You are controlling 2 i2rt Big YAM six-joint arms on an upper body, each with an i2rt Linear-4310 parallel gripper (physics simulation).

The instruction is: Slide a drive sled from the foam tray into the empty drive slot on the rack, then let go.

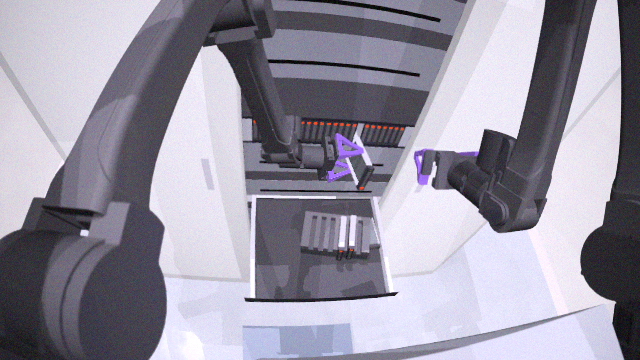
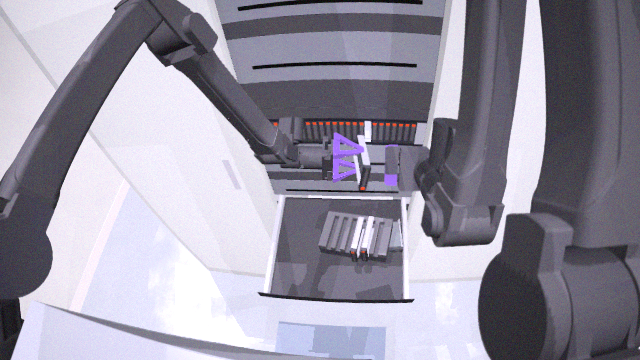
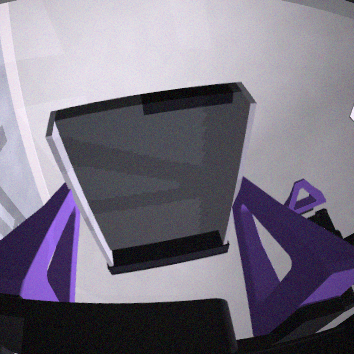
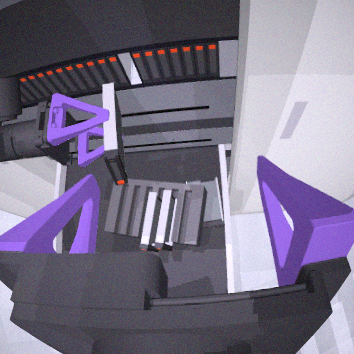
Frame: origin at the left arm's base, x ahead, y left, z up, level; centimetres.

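Where they show: left gripper, between the fingertips: (image 1: 358, 160) (image 2: 362, 159) (image 3: 157, 184) (image 4: 116, 127); right gripper, between the fingertips: (image 1: 434, 155) (image 2: 418, 152) (image 3: 311, 208) (image 4: 173, 172).
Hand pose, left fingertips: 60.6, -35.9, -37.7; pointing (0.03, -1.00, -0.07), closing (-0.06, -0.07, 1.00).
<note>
Each offset is from my left fingertips to the centre of the thing, as dx, dy, dz. "spot": to the spot under its first point.
A drive sled {-1.0, +0.3, +0.2} (image 1: 360, 164) (image 2: 365, 157) (image 3: 155, 165) (image 4: 112, 127), pale-edged with a dark face and an orange-tipped front end, is held in the air before the rack {spot: +9.8, +4.8, +13.4} (image 1: 345, 95) (image 2: 340, 95). My left gripper (image 1: 356, 160) (image 2: 359, 160) (image 3: 157, 184) is shut on it by its two long edges. The empty drive slot (image 2: 368, 131) (image 4: 131, 69) shows as a pale gap in the orange-marked drive row, above and behind the sled. My right gripper (image 1: 422, 166) (image 2: 391, 165) (image 4: 173, 172) is open, to the right of the sled. The foam tray {-5.6, +1.1, -31.2} (image 1: 307, 232) (image 2: 327, 232) (image 4: 117, 210) holds two more sleds.
The pulled-out drawer (image 1: 253, 245) (image 2: 406, 250) (image 4: 227, 200) carries the tray below the held sled. A pale flat piece {-3.9, -10.1, -34.1} (image 2: 396, 235) (image 4: 212, 200) lies at the tray's right. Pale panels (image 1: 222, 175) (image 2: 200, 150) flank the rack. Both arms reach in from the sides.
</note>
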